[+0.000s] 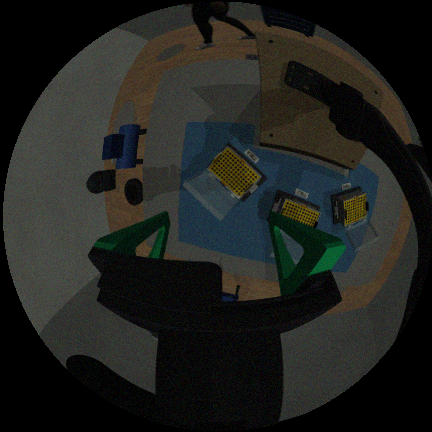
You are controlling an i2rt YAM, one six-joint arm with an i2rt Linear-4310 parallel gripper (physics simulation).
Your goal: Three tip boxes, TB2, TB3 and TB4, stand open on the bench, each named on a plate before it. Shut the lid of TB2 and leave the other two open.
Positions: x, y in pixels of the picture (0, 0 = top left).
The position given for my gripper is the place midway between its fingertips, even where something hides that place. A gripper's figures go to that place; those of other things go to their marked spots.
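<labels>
Distances from the lens: a tip box [238, 176] at 38 cm from the lens, a clear lid [203, 186] at 36 cm from the lens, my gripper [218, 216] at 13 cm from the lens.
</labels>
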